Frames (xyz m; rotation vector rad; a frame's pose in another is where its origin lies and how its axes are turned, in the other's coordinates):
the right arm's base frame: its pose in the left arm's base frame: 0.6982 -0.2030 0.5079 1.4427 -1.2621 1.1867
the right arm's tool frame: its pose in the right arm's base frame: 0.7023 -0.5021 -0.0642 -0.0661 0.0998 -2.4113
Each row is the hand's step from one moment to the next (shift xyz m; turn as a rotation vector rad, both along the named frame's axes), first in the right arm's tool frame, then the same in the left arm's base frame.
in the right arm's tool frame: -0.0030 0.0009 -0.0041 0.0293 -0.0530 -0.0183
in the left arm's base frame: -0.0019 0.0035 0.0033 -0.0244 0.0203 -0.0547
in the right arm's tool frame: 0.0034 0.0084 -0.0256 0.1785 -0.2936 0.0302
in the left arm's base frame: 0.0041 0.0262 0.0057 -0.1021 -0.0132 -0.3292
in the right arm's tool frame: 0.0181 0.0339 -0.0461 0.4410 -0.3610 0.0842
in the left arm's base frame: 0.0291 0.0507 0.0136 0.0234 -0.0199 -0.5753
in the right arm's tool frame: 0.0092 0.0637 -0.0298 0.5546 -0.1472 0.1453
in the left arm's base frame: 0.0487 0.0348 0.0381 0.2670 -0.0449 -0.5264
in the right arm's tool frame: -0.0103 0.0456 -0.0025 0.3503 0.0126 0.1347
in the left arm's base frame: 0.0273 0.0032 0.0379 0.2554 -0.0640 -0.2677
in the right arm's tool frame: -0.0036 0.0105 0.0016 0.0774 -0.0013 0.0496
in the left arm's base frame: 0.0059 -0.0016 0.0094 0.0568 -0.0338 -0.0639
